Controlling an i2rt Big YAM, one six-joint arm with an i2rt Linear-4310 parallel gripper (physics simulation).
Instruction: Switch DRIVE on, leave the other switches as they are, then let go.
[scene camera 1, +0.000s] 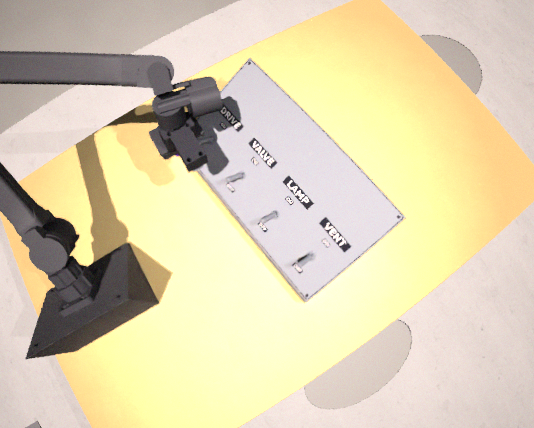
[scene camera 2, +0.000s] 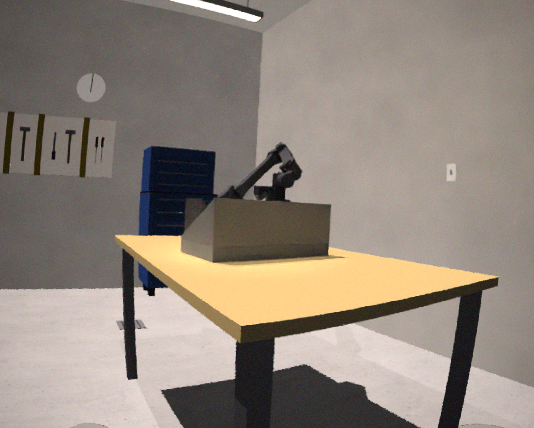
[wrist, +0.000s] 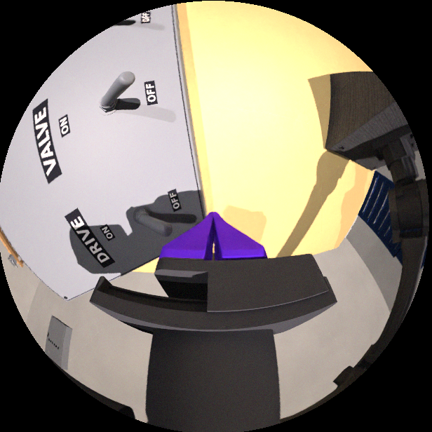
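Pixels of known places: arm's base at its link origin: (scene camera 1: 83, 293).
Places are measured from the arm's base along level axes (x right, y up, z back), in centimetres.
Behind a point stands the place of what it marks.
Note:
The grey panel (scene camera 1: 320, 160) @(z -59.0, x -1.8, y 6.7 cm) (scene camera 2: 272, 230) @(z -62.9, x -4.7, y -0.7 cm) (wrist: 145, 155) bears four labelled toggle levers in a row. The DRIVE lever (wrist: 157, 224) lies in the arm's shadow and leans to its OFF label (wrist: 174, 200). The VALVE lever (scene camera 1: 235, 178) @(z -41.9, x -8.2, y 1.3 cm) (wrist: 118, 90), LAMP lever (scene camera 1: 270, 218) @(z -44.7, x 3.4, y 1.2 cm) and VENT lever (scene camera 1: 304, 259) @(z -47.0, x 14.5, y 1.6 cm) also lean to OFF. My gripper (wrist: 213, 217) is shut and empty. In the wrist view its purple fingertips are at the panel's OFF-side edge, right of the DRIVE lever, with a gap between them. In scene camera 1 the wrist hides the fingertips.
The yellow table (scene camera 1: 240, 350) @(z -25.8, x 25.9, y -10.6 cm) (scene camera 2: 350, 285) @(z -105.7, x -6.2, y -10.6 cm) (wrist: 250, 125) carries the panel and the arm's dark wedge-shaped base (scene camera 1: 95, 310) @(z -4.8, x 6.4, y 7.4 cm) (wrist: 360, 110). The VALVE lever is the nearest neighbour to DRIVE. A blue cabinet (scene camera 2: 180, 170) stands behind the table.

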